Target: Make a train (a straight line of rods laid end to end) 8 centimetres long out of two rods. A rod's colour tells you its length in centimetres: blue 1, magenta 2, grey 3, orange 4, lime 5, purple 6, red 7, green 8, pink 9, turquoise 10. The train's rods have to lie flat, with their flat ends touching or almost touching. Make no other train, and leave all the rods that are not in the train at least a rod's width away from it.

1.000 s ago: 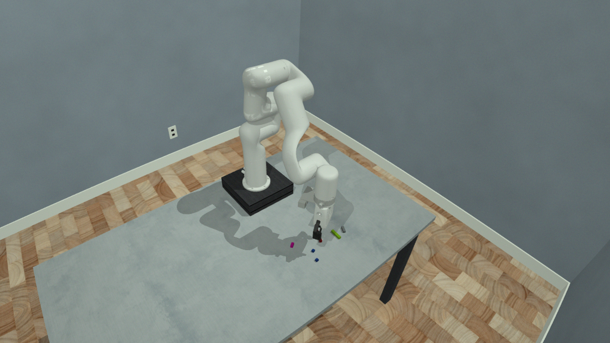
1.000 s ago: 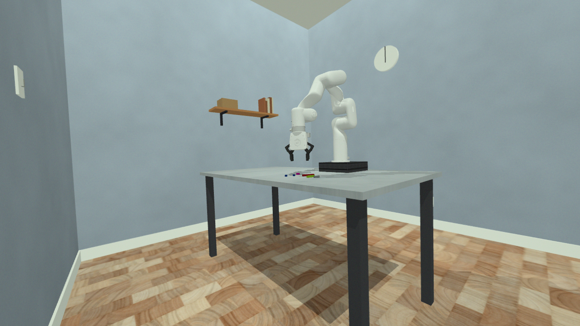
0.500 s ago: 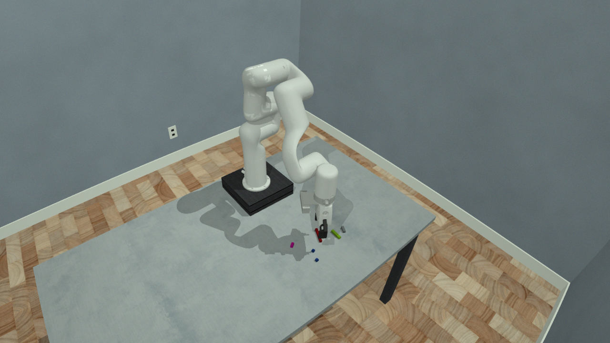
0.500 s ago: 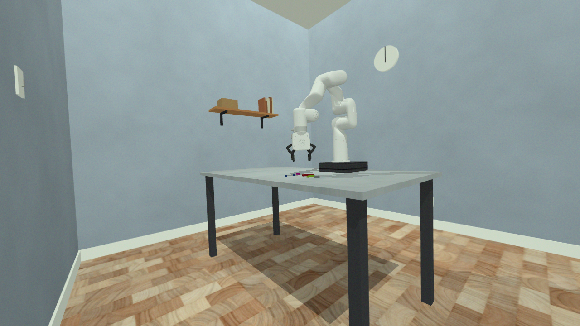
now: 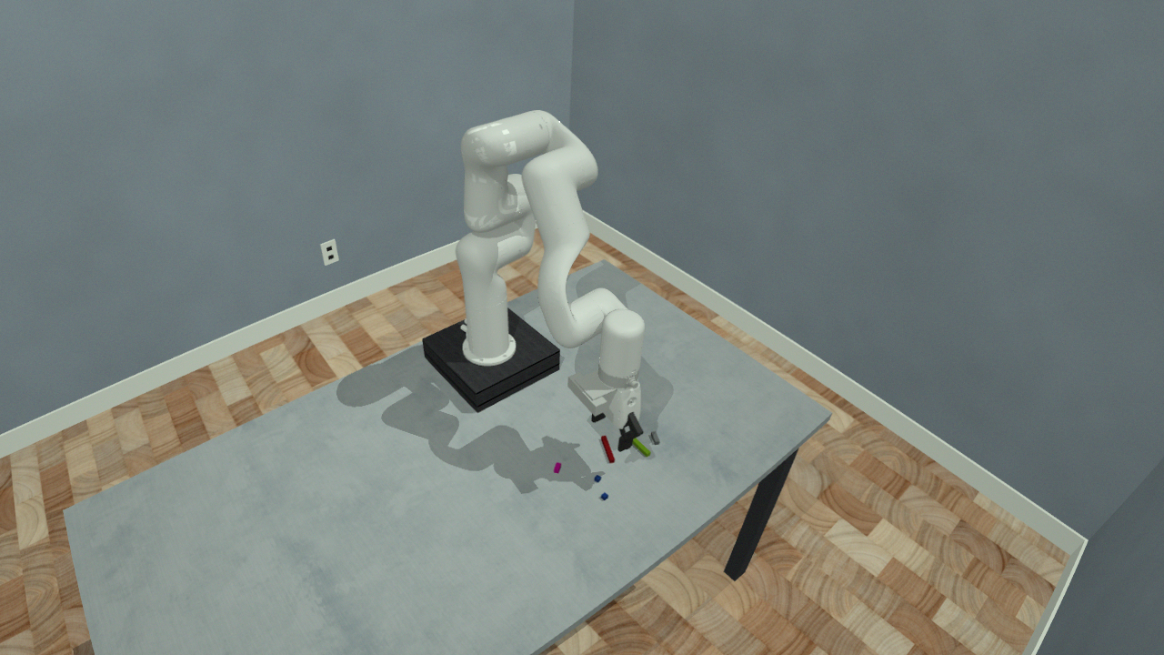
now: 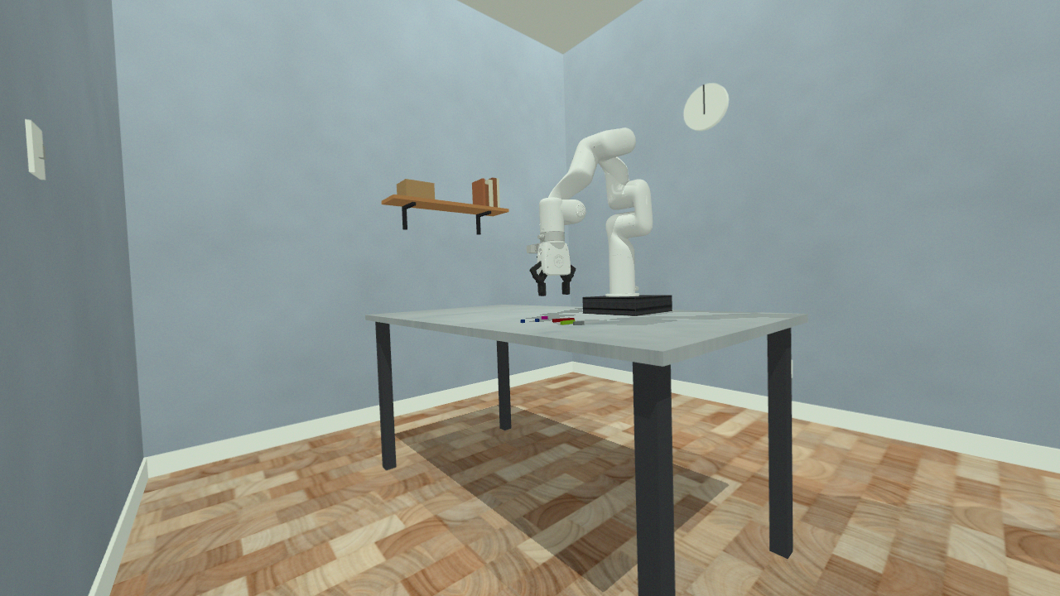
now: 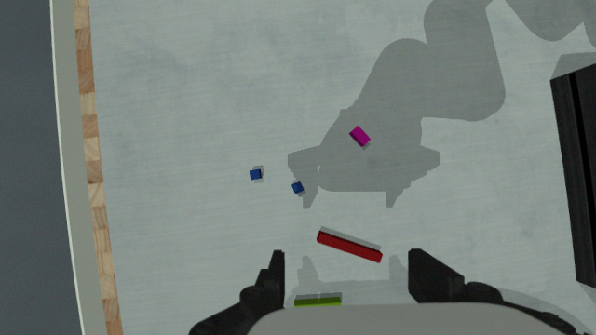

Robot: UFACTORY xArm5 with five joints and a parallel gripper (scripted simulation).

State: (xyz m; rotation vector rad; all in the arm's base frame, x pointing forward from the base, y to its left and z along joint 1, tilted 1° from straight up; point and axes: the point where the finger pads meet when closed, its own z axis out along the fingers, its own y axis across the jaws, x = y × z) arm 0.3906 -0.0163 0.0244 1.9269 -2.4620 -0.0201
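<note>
My hand is 9 cm above the red rod, 2 cm to the right of it and 2 cm past it. Round my hand: lime rod 9 cm below, 7 cm to the left, 3 cm ahead; magenta rod 9 cm to the right, 9 cm below, 6 cm behind; grey rod 11 cm to the left, 9 cm below, 4 cm ahead.
</note>
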